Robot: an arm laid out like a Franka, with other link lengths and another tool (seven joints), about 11 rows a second.
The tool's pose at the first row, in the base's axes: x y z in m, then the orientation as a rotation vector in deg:
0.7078, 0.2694, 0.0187, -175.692, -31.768, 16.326
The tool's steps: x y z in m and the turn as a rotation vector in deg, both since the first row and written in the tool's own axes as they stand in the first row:
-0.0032, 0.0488, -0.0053, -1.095, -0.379, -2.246
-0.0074, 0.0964, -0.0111, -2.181, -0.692, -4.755
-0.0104, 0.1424, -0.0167, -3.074, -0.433, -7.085
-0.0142, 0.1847, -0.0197, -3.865, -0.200, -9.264
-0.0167, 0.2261, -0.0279, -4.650, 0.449, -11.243
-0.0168, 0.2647, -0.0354, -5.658, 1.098, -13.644
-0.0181, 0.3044, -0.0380, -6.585, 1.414, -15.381
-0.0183, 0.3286, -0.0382, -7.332, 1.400, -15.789
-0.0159, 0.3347, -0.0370, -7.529, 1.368, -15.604
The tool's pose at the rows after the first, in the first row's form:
0.7227, 0.2227, 0.0223, 175.461, 35.460, -16.623
0.7364, 0.1767, 0.0266, 173.728, 39.253, -16.682
0.7505, 0.1327, 0.0306, 172.332, 42.753, -15.942
0.7622, 0.0918, 0.0324, 171.001, 45.991, -15.279
0.7757, 0.0523, 0.0390, 169.807, 48.906, -13.995
0.7904, 0.0162, 0.0447, 168.190, 52.386, -12.628
0.8034, -0.0214, 0.0457, 166.740, 54.832, -11.804
0.8116, -0.0442, 0.0449, 165.867, 55.308, -11.563
0.8157, -0.0491, 0.0430, 165.743, 55.000, -11.547

